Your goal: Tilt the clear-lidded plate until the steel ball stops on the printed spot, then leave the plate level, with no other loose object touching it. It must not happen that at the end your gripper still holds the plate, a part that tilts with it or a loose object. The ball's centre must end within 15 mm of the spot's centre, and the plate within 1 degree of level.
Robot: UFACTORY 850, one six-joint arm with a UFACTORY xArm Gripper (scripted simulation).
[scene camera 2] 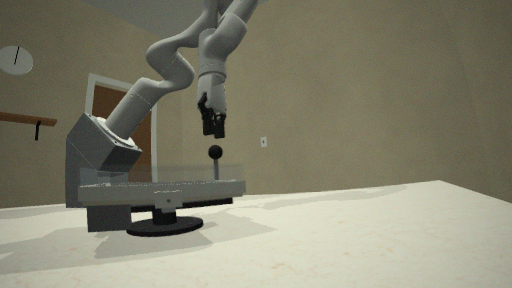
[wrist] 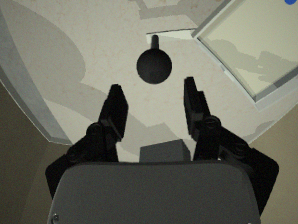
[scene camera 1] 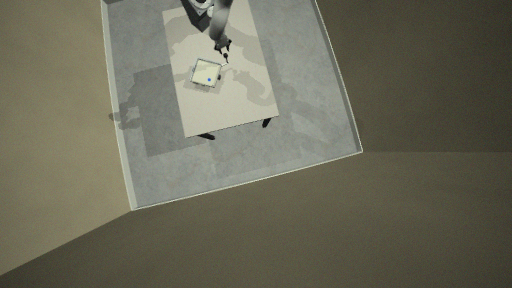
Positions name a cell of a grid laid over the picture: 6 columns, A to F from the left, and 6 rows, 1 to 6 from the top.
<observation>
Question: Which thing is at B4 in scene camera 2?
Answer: A clear-lidded plate.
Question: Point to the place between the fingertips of the gripper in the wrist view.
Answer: D3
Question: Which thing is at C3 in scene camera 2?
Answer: The gripper.
</observation>
